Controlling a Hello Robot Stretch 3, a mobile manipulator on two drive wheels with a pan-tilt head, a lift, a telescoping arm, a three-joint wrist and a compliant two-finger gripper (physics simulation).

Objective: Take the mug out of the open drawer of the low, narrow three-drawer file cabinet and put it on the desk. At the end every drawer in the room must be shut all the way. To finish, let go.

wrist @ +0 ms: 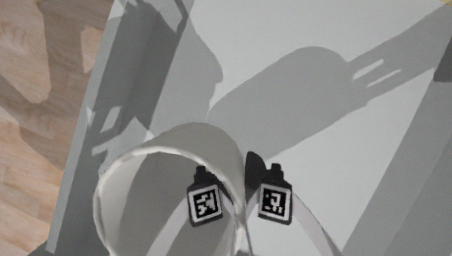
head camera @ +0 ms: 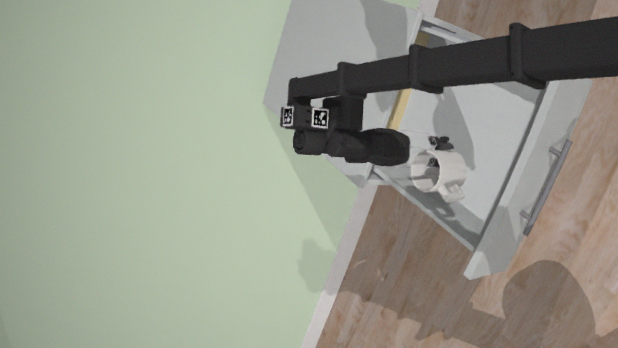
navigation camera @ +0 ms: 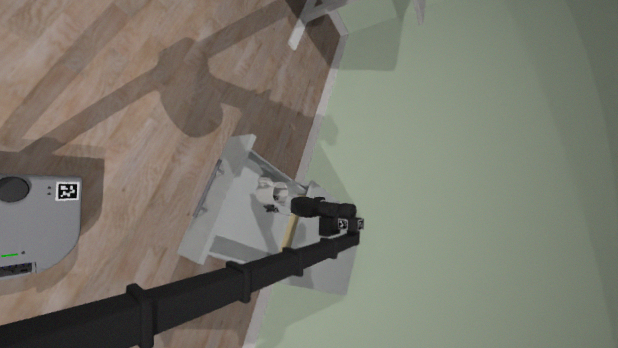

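The white mug (head camera: 452, 167) (navigation camera: 265, 192) (wrist: 200, 135) is inside the open drawer (head camera: 507, 220) (navigation camera: 240, 150) (wrist: 75, 165) of the low grey cabinet (head camera: 325, 45) (navigation camera: 330, 270). My gripper (head camera: 434, 151) (navigation camera: 276, 201) (wrist: 238, 169) is shut on the mug's wall, one fingertip inside the mug and the other against its outside. The mug's shadow lies apart from it, and it seems a little above the drawer floor. Its handle points away from the fingers in the head view. The lower drawers are hidden. The desk cannot be made out for certain.
My arm (head camera: 465, 62) (navigation camera: 200, 280) reaches over the drawer and cabinet. The green wall (head camera: 150, 175) (navigation camera: 475, 175) is beside the cabinet. The drawer handle (head camera: 548, 187) (navigation camera: 207, 190) sticks out in front. White legs (navigation camera: 296, 37) stand at the top of the navigation view. My base (navigation camera: 40, 220) is at left.
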